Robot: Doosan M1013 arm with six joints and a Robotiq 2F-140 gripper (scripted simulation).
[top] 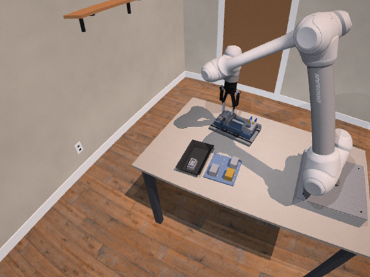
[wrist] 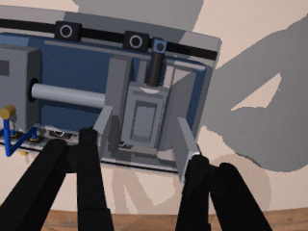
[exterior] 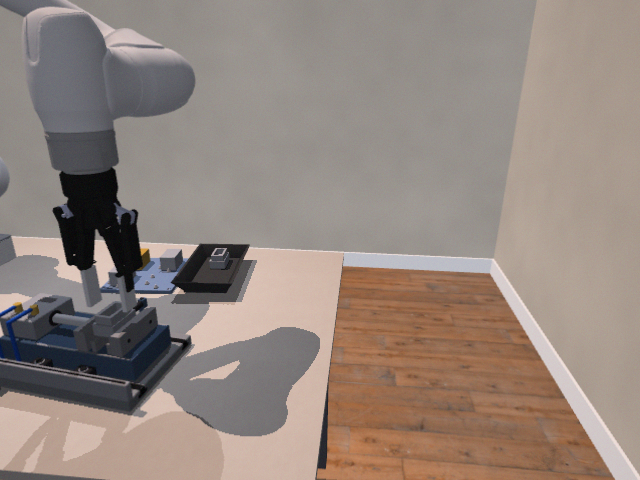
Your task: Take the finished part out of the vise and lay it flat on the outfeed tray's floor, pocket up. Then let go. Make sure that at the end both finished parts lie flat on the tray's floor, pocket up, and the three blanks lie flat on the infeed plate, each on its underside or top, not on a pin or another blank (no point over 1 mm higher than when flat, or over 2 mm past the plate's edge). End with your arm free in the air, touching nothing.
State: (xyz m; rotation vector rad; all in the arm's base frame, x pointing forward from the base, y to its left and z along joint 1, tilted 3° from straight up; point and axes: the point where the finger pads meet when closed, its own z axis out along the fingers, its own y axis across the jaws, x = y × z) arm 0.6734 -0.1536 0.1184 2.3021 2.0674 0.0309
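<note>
Now: the blue vise 70 mm behind my hand, 10 mm to the left of it and 110 mm below it. From my hand the other things lie so: blue fixture plate: 130 mm behind, 350 mm to the left, 150 mm below; then yellow block: 180 mm behind, 390 mm to the left, 130 mm below.
</note>
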